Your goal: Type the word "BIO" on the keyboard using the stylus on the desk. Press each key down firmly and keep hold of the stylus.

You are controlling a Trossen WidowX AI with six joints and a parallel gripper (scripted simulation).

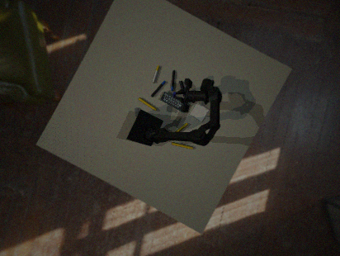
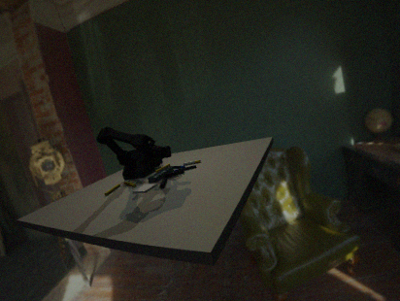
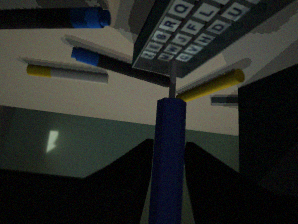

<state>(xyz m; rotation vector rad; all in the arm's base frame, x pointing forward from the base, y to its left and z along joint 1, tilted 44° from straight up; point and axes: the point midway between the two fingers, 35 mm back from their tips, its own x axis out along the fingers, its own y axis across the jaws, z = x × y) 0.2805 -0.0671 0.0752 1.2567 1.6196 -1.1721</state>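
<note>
The white note lies 2 cm behind my gripper tip, 20 cm to the right of it and 10 cm below it. The rest, counted from my gripper tip: grey stylus tip (5 cm below); blue stylus (1 cm below).
</note>
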